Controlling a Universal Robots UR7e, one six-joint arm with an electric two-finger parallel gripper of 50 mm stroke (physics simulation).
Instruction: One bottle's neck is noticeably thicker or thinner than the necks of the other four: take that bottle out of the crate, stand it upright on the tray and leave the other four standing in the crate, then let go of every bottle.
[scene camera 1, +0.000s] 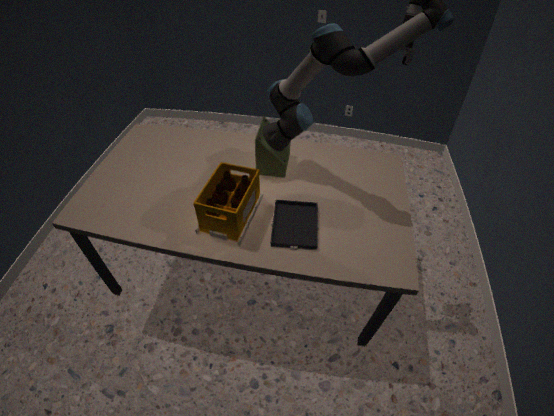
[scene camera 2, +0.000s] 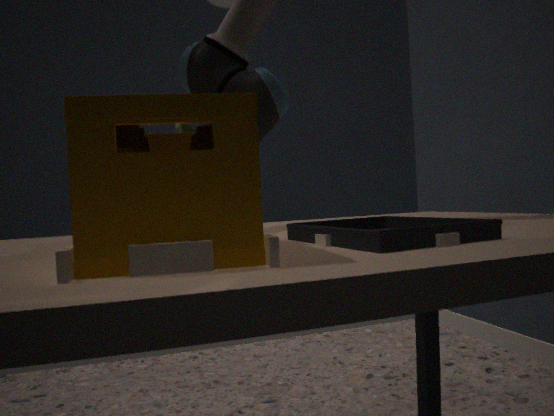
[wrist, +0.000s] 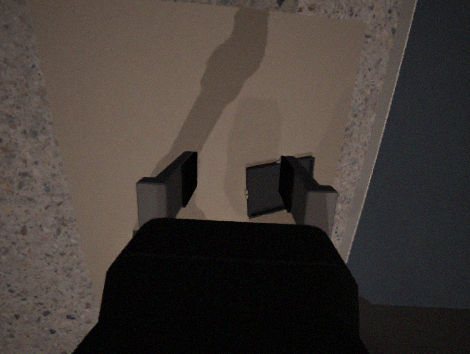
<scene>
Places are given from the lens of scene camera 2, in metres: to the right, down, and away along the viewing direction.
pale bracket (scene camera 2: 169, 258): -0.10, 0.05, 0.45
</scene>
